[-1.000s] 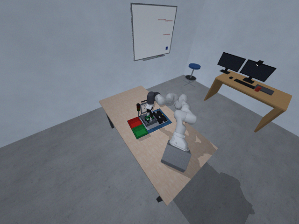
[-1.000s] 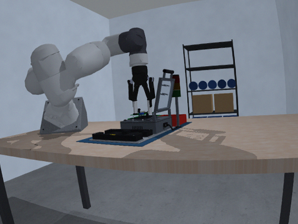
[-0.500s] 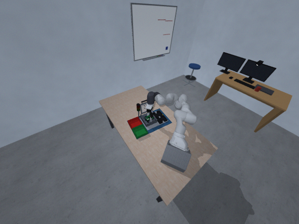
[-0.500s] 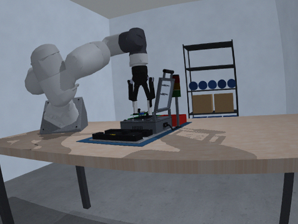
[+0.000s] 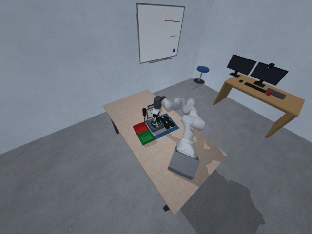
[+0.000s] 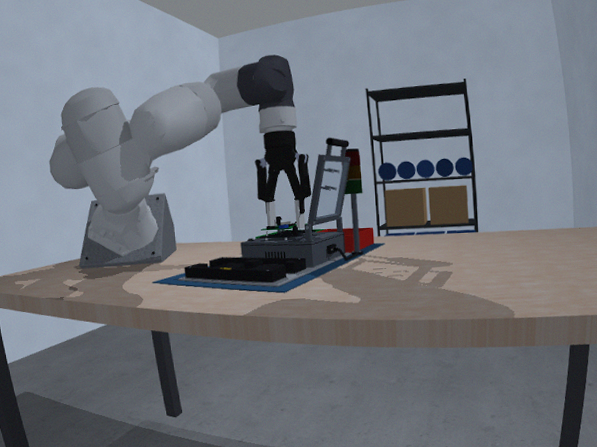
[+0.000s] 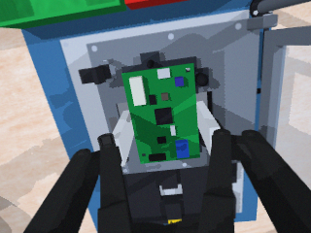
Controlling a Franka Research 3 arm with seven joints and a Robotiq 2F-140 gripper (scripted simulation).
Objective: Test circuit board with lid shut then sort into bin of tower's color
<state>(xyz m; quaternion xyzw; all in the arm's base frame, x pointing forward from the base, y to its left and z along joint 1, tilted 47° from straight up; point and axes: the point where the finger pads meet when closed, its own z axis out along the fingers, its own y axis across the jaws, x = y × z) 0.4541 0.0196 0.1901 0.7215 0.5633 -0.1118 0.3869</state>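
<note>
Now: the green circuit board 2 cm below my hand. The rest, counted from my hand: tester plate: 4 cm below, 1 cm ahead; then tester lid: 12 cm ahead, 8 cm above, 4 cm to the right; then black latch hook: 8 cm to the left, 4 cm behind, 2 cm below.
</note>
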